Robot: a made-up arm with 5 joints. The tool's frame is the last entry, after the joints.
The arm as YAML. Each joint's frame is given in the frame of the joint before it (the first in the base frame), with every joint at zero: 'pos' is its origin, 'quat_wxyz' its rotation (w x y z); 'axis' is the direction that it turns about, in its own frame. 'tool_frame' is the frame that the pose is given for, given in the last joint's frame.
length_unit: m
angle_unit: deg
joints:
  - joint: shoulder
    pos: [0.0, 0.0, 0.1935]
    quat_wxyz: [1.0, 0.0, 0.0, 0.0]
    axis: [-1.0, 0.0, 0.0]
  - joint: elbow
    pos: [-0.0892, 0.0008, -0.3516]
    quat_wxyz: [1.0, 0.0, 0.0, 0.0]
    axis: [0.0, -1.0, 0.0]
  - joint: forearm
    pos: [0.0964, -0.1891, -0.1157]
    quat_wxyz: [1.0, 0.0, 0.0, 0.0]
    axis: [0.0, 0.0, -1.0]
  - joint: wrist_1
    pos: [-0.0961, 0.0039, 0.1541]
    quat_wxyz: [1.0, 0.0, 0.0, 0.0]
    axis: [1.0, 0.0, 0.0]
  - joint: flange
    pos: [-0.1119, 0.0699, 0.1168]
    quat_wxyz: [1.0, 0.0, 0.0, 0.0]
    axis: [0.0, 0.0, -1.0]
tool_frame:
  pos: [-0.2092, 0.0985, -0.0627]
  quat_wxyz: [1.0, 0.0, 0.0, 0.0]
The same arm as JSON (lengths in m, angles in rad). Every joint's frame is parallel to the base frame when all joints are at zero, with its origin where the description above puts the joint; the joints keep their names.
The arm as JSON. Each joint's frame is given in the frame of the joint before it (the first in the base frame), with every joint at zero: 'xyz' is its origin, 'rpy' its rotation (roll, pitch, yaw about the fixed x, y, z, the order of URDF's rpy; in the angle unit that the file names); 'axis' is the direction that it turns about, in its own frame. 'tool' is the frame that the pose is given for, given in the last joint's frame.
{"units": {"length": "m", "angle": "rad"}, "joints": [{"name": "shoulder", "type": "revolute", "origin": {"xyz": [0.0, 0.0, 0.1935], "rpy": [0.0, 0.0, 0.0]}, "axis": [-1.0, 0.0, 0.0]}, {"name": "elbow", "type": "revolute", "origin": {"xyz": [-0.0892, 0.0008, -0.3516], "rpy": [0.0, 0.0, 0.0]}, "axis": [0.0, -1.0, 0.0]}, {"name": "forearm", "type": "revolute", "origin": {"xyz": [0.0964, -0.1891, -0.1157], "rpy": [0.0, 0.0, 0.0]}, "axis": [0.0, 0.0, -1.0]}, {"name": "wrist_1", "type": "revolute", "origin": {"xyz": [-0.0961, 0.0039, 0.1541], "rpy": [0.0, 0.0, 0.0]}, "axis": [1.0, 0.0, 0.0]}, {"name": "flange", "type": "revolute", "origin": {"xyz": [-0.1119, 0.0699, 0.1168], "rpy": [0.0, 0.0, 0.0]}, "axis": [0.0, 0.0, -1.0]}], "tool": {"origin": {"xyz": [-0.2092, 0.0985, -0.0627], "rpy": [0.0, 0.0, 0.0]}}}
